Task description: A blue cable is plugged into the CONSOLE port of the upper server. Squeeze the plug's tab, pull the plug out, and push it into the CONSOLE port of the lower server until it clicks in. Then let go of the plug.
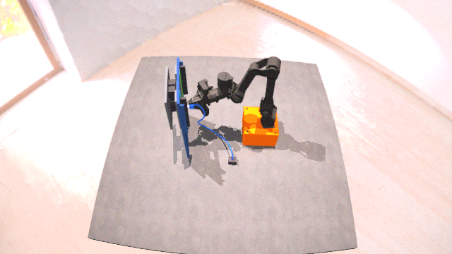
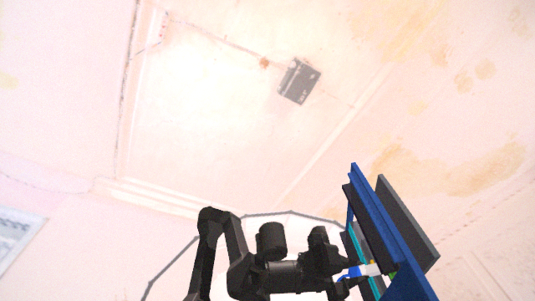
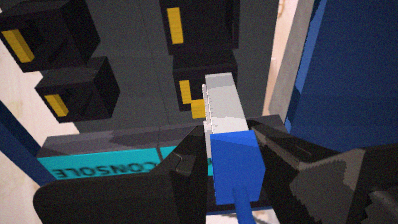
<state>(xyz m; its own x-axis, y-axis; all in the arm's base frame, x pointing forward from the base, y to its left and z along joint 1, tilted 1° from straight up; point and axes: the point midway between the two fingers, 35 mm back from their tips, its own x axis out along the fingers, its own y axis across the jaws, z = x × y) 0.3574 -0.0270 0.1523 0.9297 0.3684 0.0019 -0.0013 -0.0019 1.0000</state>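
The cable plug lies right at my gripper tip. Round my gripper tip: black block (200 mm behind, 160 mm to the left, 240 mm below).
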